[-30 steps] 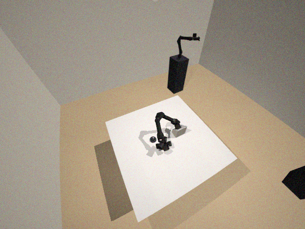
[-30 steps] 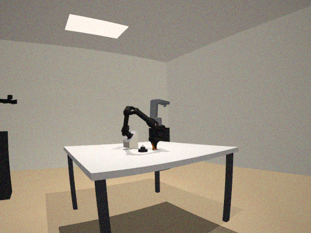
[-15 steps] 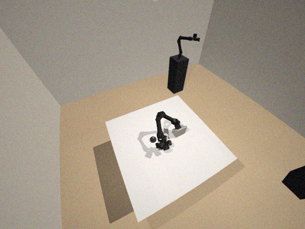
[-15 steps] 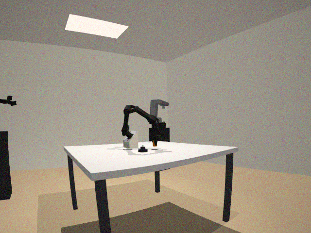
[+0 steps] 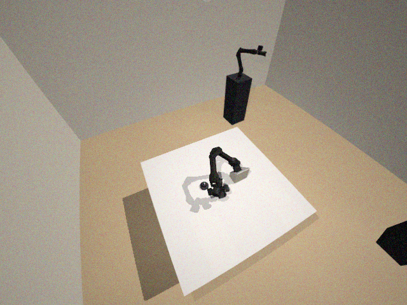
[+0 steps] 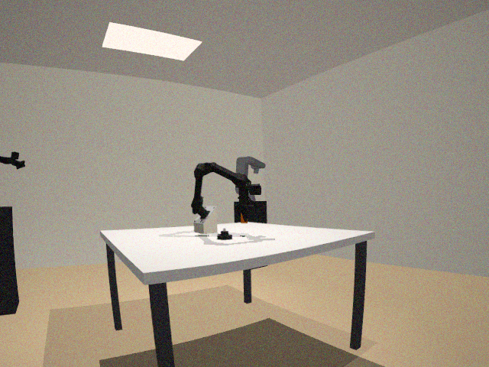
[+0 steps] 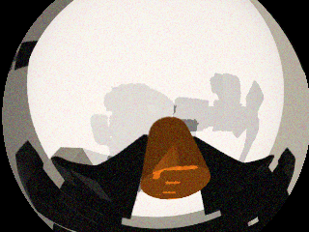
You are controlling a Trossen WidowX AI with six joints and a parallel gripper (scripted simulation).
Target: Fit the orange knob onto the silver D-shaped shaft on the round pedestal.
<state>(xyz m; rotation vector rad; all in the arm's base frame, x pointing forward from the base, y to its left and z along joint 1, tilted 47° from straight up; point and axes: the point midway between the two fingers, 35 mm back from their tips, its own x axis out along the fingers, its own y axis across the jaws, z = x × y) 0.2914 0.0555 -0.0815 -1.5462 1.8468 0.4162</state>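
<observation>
The dark round pedestal lies 17 cm to the right of my gripper tip, 5 cm below it and 4 cm ahead of it. Round my gripper tip: orange knob 3 cm above.
</observation>
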